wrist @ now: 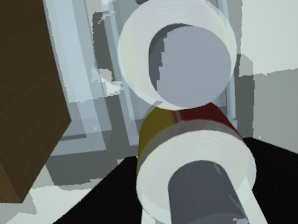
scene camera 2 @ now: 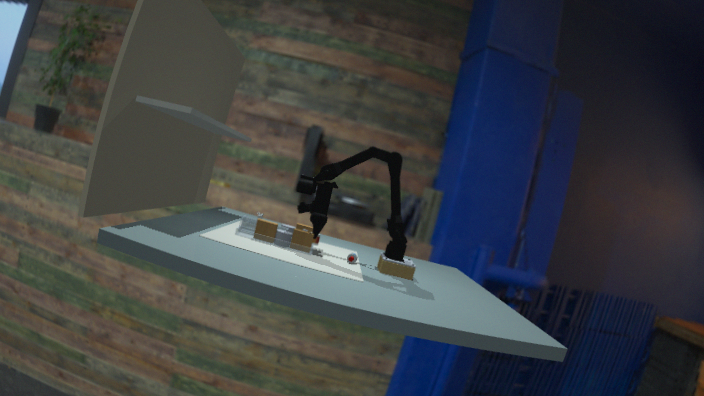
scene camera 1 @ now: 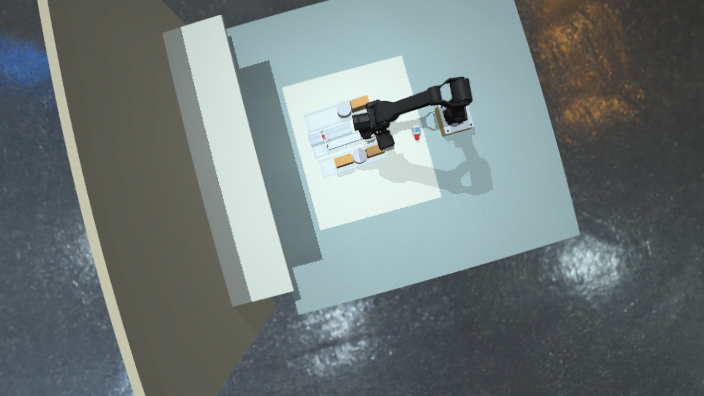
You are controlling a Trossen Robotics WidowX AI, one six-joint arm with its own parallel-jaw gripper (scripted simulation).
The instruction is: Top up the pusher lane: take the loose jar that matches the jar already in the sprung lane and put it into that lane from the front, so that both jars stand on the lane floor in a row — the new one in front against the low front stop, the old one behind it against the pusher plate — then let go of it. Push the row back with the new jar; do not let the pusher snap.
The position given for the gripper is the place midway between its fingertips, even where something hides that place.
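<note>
Wrist view: gripper [wrist: 190, 158], brown box [wrist: 41, 112].
</note>
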